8 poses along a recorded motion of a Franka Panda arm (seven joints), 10 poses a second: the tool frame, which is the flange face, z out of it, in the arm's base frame.
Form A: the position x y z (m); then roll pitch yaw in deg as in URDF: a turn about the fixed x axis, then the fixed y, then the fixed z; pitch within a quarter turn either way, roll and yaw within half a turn.
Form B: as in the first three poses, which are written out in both.
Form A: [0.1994 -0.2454 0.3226 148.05 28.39 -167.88]
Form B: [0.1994 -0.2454 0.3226 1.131 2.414 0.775]
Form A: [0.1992 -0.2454 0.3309 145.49 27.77 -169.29]
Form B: [0.1992 -0.2454 0.3309 1.162 2.388 0.822]
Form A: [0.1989 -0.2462 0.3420 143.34 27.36 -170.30]
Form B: [0.1989 -0.2462 0.3420 1.187 2.364 0.857]
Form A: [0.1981 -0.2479 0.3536 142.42 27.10 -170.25]
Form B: [0.1981 -0.2479 0.3536 1.206 2.354 0.873]
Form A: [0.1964 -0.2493 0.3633 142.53 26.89 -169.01]
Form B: [0.1964 -0.2493 0.3633 1.230 2.357 0.876]
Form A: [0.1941 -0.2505 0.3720 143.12 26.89 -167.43]
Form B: [0.1941 -0.2505 0.3720 1.248 2.365 0.869]
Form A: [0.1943 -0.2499 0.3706 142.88 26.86 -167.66]
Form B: [0.1943 -0.2499 0.3706 1.248 2.362 0.873]
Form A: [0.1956 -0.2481 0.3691 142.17 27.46 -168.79]
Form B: [0.1956 -0.2481 0.3691 1.231 2.347 0.868]
